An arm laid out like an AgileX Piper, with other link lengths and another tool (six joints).
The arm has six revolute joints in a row. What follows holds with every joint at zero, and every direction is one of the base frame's. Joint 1 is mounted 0.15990 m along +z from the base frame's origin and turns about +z. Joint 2 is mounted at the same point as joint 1 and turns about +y. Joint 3 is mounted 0.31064 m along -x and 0.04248 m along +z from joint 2 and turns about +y. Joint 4 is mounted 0.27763 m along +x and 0.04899 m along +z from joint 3 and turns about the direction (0.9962, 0, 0.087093). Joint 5 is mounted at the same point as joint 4 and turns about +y. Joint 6 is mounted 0.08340 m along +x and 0.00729 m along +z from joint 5 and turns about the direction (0.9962, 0, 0.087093). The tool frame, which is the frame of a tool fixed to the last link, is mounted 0.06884 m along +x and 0.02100 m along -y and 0.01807 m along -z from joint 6; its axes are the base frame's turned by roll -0.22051, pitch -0.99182 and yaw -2.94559 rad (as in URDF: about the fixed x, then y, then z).
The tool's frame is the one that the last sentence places.
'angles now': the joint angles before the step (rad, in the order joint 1, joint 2, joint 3, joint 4, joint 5, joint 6). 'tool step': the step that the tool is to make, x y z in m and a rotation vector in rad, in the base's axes. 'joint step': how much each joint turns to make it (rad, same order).
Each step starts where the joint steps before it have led.
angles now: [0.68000 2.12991 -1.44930 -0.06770 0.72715 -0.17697]
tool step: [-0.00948 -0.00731 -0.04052 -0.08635 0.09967 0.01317]
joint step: [0.00181 0.08735 -0.00001 0.00000 0.04392 -0.01400]
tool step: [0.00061 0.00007 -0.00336 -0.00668 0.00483 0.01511]
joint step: [0.00000 0.00952 -0.00386 -0.00042 0.00159 -0.01504]
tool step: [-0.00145 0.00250 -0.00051 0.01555 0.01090 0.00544]
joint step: [0.00001 0.00002 -0.00046 0.02779 -0.00177 -0.02313]
